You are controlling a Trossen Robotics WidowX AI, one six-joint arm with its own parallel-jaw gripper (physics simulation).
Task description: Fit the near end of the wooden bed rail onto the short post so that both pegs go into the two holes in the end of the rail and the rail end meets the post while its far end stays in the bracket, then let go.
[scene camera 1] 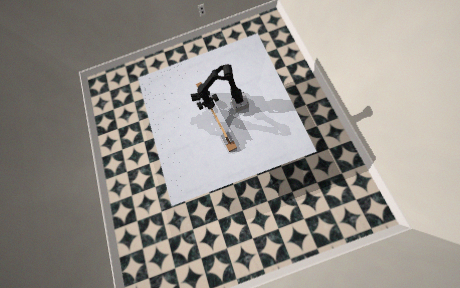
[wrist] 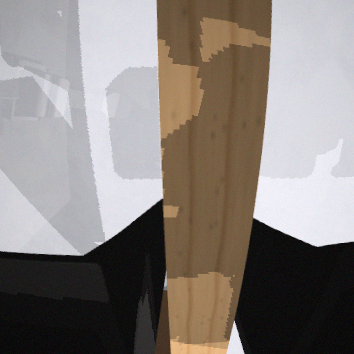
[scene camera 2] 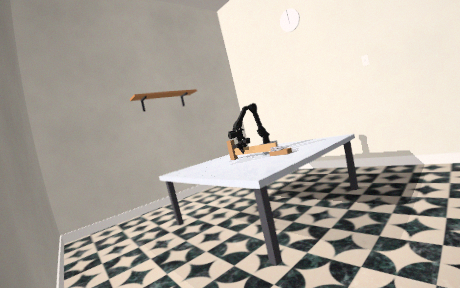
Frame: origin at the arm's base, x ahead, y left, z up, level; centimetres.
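Seen in the pictures: gripper, fingertip midpoint: (scene camera 2: 244,153); arm's base at its link origin: (scene camera 1: 238,99) (scene camera 2: 266,142).
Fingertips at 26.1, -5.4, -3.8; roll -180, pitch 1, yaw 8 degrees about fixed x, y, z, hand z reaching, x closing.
Pixels of each thing's top centre, then the offset from my fingertips to it, as dx, dy, dz. "*": a spot on its surface instead. Level surfaces: height alone.
- short post at a spot on its surface: (scene camera 2: 231,150) * +4.0, -11.8, +4.7
- wooden block at its top centre: (scene camera 2: 280,149) (scene camera 1: 228,141) -5.3, +36.6, -0.7
- white table at its surface level: dz -4.2
The long, narrow wooden rail (scene camera 1: 221,125) (scene camera 2: 261,149) (wrist: 215,150) runs from beneath my gripper to the bracket end. My gripper (scene camera 1: 210,106) (scene camera 2: 242,149) (wrist: 187,206) is shut on the rail near its post end, with a black finger on each side in the wrist view. The short post (scene camera 1: 199,84) (scene camera 2: 231,150) stands upright just beyond the gripper. At the other end, the rail meets the small bracket area beside a wooden block (scene camera 1: 232,147) (scene camera 2: 281,151). The pegs and holes do not show, and I cannot tell whether the rail end touches the post.
The white table (scene camera 1: 185,175) (scene camera 2: 210,175) carries everything. The arm's base (scene camera 1: 242,106) stands to the right of the rail in the first scene view. Arm shadows fall over the table and rail. A wooden wall shelf (scene camera 2: 165,94) hangs on the grey wall, away from the table.
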